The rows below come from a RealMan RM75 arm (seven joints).
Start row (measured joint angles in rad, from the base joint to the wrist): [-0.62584 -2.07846 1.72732 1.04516 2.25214 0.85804 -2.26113]
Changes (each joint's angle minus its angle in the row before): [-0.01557 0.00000 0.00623 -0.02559 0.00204 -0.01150 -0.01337]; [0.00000 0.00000 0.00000 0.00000 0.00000 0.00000 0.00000]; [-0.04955 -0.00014 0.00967 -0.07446 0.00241 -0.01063 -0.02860]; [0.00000 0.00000 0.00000 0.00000 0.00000 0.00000 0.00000]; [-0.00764 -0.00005 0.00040 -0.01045 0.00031 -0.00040 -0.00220]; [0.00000 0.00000 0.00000 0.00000 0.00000 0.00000 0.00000]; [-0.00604 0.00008 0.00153 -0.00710 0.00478 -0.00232 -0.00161]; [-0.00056 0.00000 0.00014 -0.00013 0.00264 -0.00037 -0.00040]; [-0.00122 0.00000 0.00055 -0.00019 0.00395 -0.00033 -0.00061]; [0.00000 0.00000 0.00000 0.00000 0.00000 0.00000 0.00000]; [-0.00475 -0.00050 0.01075 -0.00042 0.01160 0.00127 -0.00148]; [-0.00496 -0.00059 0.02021 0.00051 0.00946 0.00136 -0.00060]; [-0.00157 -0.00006 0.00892 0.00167 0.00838 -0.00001 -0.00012]
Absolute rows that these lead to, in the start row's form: [-0.64141 -2.07846 1.73355 1.01957 2.25418 0.84654 -2.27450]; [-0.64141 -2.07846 1.73355 1.01957 2.25418 0.84654 -2.27450]; [-0.69096 -2.07860 1.74322 0.94511 2.25659 0.83591 -2.30310]; [-0.69096 -2.07860 1.74322 0.94511 2.25659 0.83591 -2.30310]; [-0.69860 -2.07865 1.74362 0.93466 2.25690 0.83551 -2.30530]; [-0.69860 -2.07865 1.74362 0.93466 2.25690 0.83551 -2.30530]; [-0.70464 -2.07857 1.74515 0.92756 2.26168 0.83319 -2.30691]; [-0.70520 -2.07857 1.74529 0.92743 2.26432 0.83282 -2.30731]; [-0.70642 -2.07857 1.74584 0.92724 2.26827 0.83249 -2.30792]; [-0.70642 -2.07857 1.74584 0.92724 2.26827 0.83249 -2.30792]; [-0.71117 -2.07907 1.75659 0.92682 2.27987 0.83376 -2.30940]; [-0.71613 -2.07966 1.77680 0.92733 2.28933 0.83512 -2.31000]; [-0.71770 -2.07972 1.78572 0.92900 2.29771 0.83511 -2.31012]
